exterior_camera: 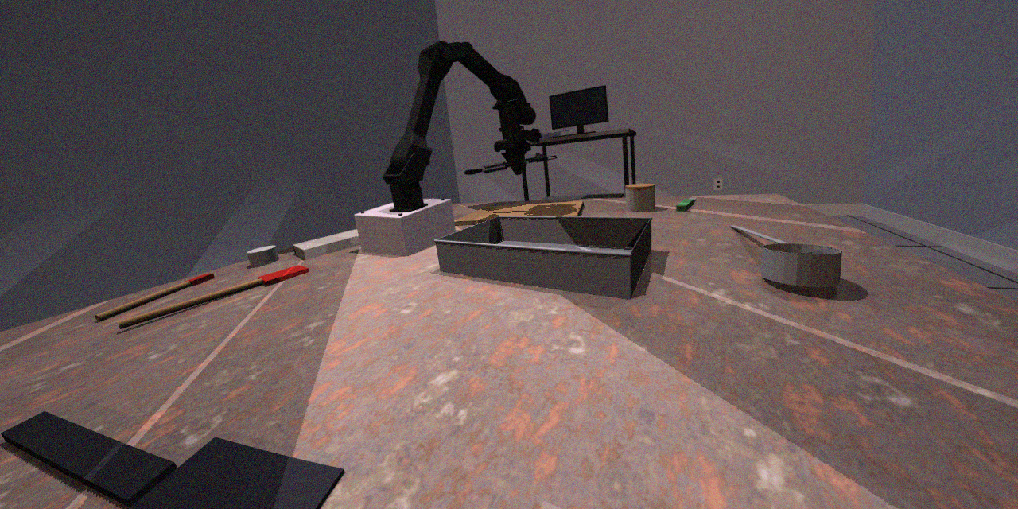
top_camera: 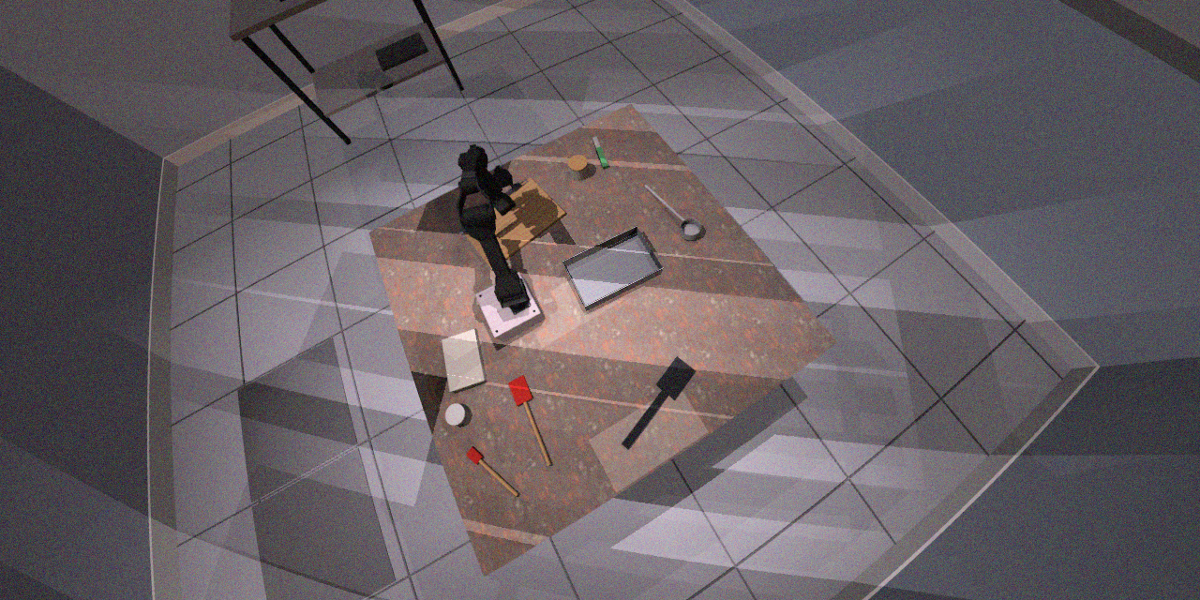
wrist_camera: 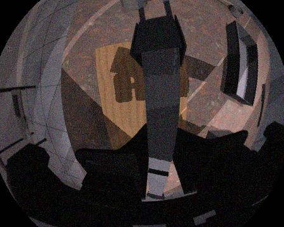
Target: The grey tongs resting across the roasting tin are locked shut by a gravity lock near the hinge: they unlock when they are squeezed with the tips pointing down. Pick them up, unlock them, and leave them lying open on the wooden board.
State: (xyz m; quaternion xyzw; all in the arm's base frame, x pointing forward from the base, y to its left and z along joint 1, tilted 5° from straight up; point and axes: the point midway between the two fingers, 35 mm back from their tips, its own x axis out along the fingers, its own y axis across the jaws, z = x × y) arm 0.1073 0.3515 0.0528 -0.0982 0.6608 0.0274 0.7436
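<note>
Right now the wooden board is 120 mm below my gripper tip. Also, from my gripper tip: green object: 470 mm ahead, 120 mm to the left, 120 mm below; then roasting tin: 380 mm to the right, 230 mm ahead, 100 mm below; then brown jar: 340 mm ahead, 90 mm below, 70 mm to the left.
</note>
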